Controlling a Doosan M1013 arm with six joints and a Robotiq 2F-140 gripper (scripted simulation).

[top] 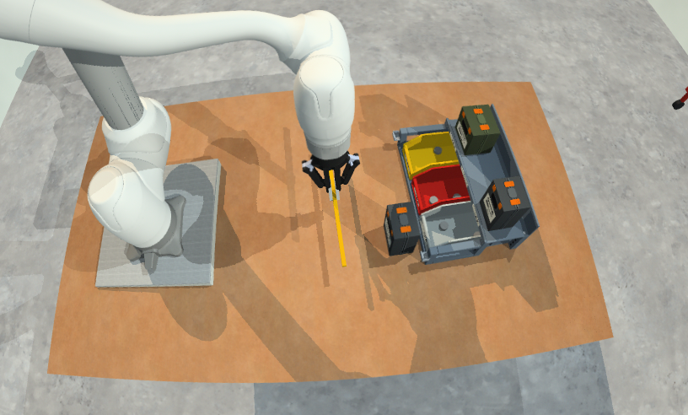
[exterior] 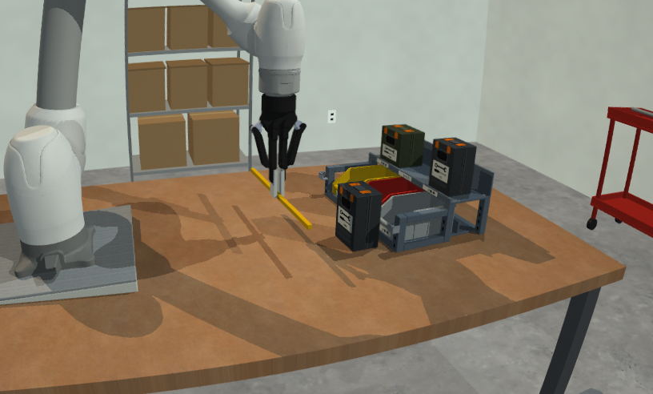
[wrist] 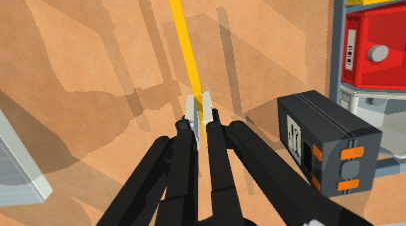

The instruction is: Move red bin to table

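The dark grey case lies 160 mm ahead of my hand, 100 mm to the right of it and 60 mm below it. Round my hand: yellow bin 300 mm ahead, 120 mm to the left, 80 mm below; red open bin 310 mm ahead, 10 mm to the left, 80 mm below; yellow bar 30 mm below.
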